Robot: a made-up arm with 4 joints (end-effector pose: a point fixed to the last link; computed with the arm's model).
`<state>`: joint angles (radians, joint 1 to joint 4).
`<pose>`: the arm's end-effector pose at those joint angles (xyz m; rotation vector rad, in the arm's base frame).
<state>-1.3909 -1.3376 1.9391 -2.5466</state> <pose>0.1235 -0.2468 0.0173 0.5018 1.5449 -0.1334</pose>
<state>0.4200 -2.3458 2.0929 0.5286</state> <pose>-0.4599 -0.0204 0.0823 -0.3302 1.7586 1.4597</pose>
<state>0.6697 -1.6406 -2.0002 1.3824</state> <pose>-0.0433 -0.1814 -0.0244 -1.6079 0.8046 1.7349</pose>
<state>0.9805 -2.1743 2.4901 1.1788</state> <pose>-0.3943 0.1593 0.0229 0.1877 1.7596 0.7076</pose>
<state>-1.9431 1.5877 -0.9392 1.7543</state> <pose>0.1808 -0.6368 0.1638 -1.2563 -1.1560 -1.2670</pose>
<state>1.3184 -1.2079 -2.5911 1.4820</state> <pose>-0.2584 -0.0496 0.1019 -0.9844 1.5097 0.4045</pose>
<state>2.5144 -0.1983 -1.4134 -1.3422</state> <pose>0.1844 -0.0139 0.4262 0.2783 -0.0084 -2.5096</pose>
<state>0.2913 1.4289 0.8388 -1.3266</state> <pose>-0.1857 0.0706 0.1569 -1.9026 -0.5593 -1.6845</pose>
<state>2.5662 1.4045 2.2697 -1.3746</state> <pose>0.1491 0.4291 0.1817 0.1265 -1.7117 -0.0103</pose>
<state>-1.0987 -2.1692 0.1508 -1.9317</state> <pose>-0.2510 -0.2335 0.0026 1.6158 -0.4769 -2.1670</pose>
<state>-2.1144 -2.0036 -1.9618 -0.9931</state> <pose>-0.0162 0.0721 -0.1754 -1.2318 1.3693 0.5211</pose>
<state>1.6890 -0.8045 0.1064 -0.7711</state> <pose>0.2351 0.1931 0.0422 0.0121 1.1856 -1.1513</pose>
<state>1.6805 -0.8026 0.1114 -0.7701</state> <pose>0.2329 0.1959 0.0415 0.0024 1.1861 -1.1427</pose>
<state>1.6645 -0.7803 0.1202 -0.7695</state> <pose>0.2285 0.2003 0.0417 -0.0315 1.1781 -1.1372</pose>
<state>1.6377 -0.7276 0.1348 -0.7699</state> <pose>0.2210 0.2067 0.0429 -0.1013 1.1570 -1.1363</pose>
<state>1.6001 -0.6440 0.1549 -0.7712</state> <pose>0.2099 0.2146 0.0453 -0.2057 1.1197 -1.1401</pose>
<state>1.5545 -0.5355 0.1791 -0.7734</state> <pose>0.1960 0.2229 0.0485 -0.3352 1.0657 -1.1481</pose>
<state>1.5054 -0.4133 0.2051 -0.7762</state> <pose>0.1805 0.2305 0.0522 -0.4749 0.9980 -1.1591</pose>
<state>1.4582 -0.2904 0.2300 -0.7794</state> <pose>0.1653 0.2365 0.0563 -0.6087 0.9231 -1.1725</pose>
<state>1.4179 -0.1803 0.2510 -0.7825</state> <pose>0.1521 0.2405 0.0603 -0.7223 0.8505 -1.1869</pose>
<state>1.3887 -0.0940 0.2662 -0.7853</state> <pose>0.1424 0.2427 0.0638 -0.8068 0.7906 -1.2009</pose>
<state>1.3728 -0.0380 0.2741 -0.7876</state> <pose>0.1372 0.2436 0.0667 -0.8580 0.7507 -1.2134</pose>
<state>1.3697 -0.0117 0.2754 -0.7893</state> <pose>0.1362 0.2435 0.0685 -0.8791 0.7326 -1.2236</pose>
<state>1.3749 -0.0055 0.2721 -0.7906</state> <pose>0.1380 0.2428 0.0698 -0.8802 0.7296 -1.2320</pose>
